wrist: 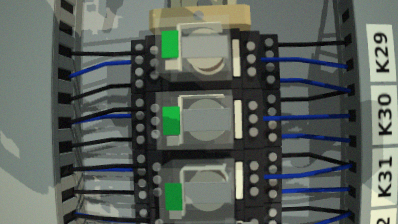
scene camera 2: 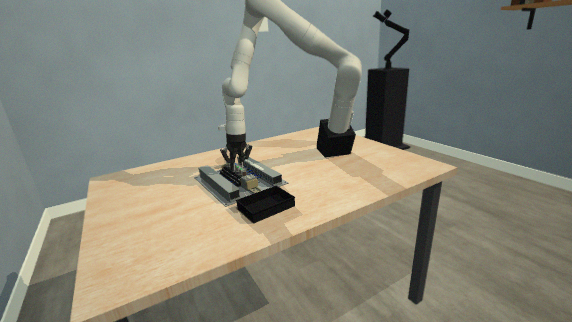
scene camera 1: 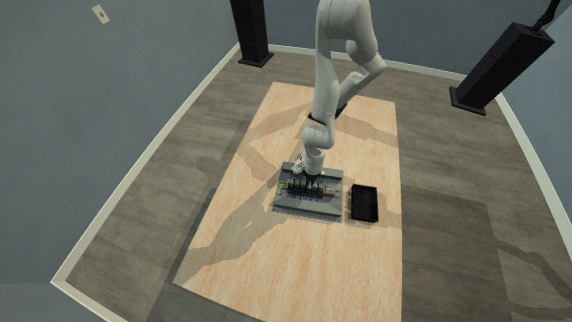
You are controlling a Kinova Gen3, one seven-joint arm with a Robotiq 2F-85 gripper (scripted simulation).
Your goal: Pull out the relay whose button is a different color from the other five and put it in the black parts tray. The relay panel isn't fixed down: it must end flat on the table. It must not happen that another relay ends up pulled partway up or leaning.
Labels:
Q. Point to a grey relay panel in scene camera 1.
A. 333,178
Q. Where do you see a black parts tray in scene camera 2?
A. At 261,205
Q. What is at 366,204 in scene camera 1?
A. A black parts tray.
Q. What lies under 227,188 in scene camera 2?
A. A grey relay panel.

